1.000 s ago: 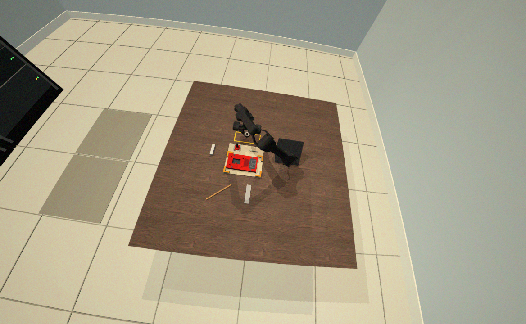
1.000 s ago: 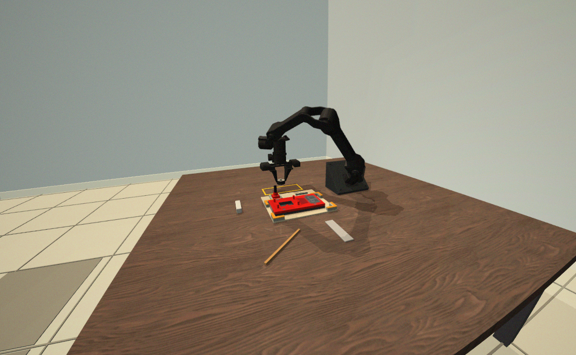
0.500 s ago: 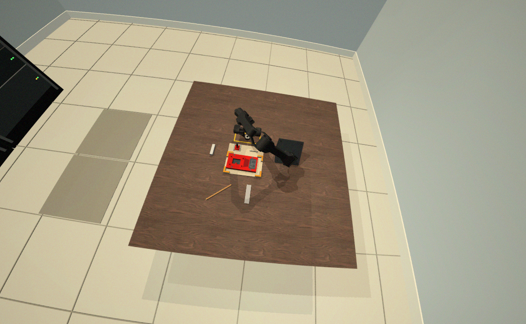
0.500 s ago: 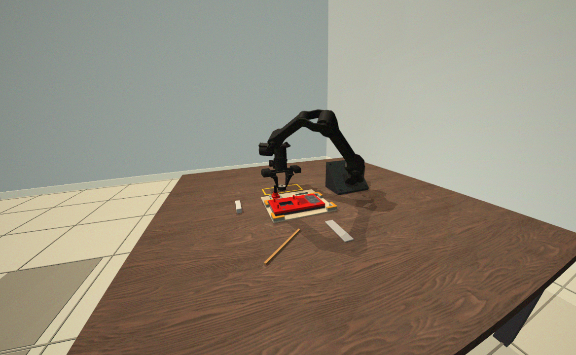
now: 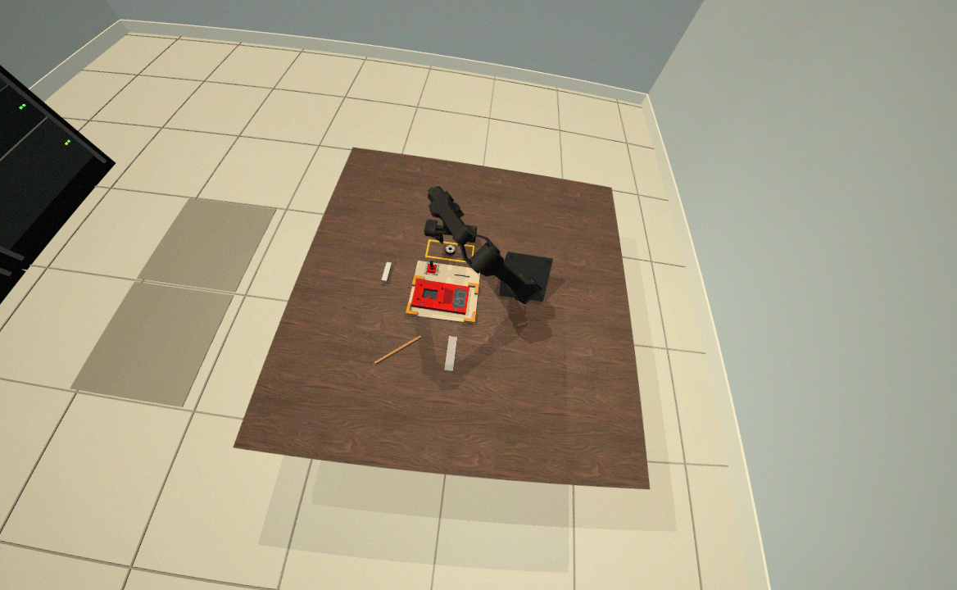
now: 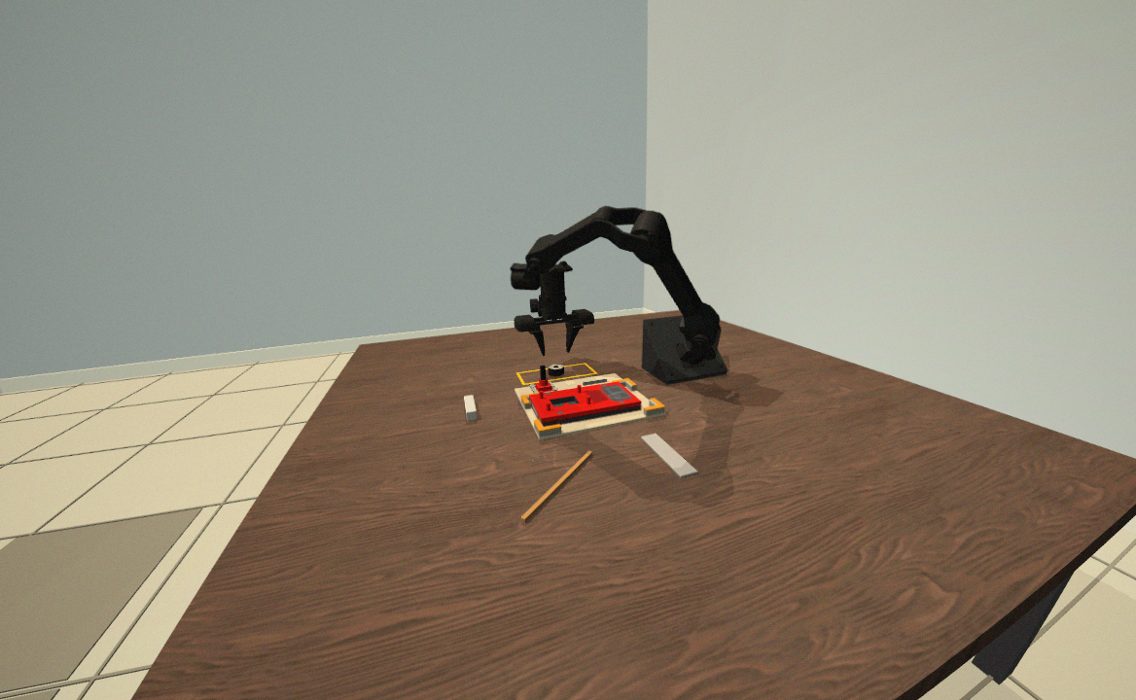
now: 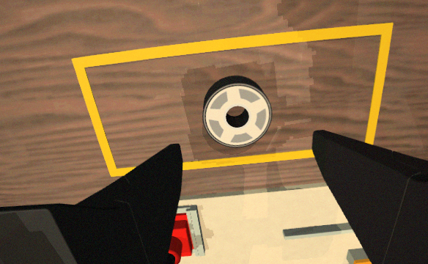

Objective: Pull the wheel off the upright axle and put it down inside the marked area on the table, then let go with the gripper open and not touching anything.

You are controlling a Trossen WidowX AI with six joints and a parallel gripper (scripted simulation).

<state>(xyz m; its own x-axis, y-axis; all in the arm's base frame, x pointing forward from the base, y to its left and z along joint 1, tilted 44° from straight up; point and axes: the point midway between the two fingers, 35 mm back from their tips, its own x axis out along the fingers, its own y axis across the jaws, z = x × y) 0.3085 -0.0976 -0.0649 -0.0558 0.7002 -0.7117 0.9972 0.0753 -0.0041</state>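
Now: gripper tip 40 mm above the wheel. Also, from my gripper tip: black axle: 100 mm to the left, 50 mm ahead, 20 mm below; then flat grey strip: 410 mm to the left, 80 mm behind, 50 mm below; then thin wooden stick: 430 mm to the left, 100 mm ahead, 50 mm below.
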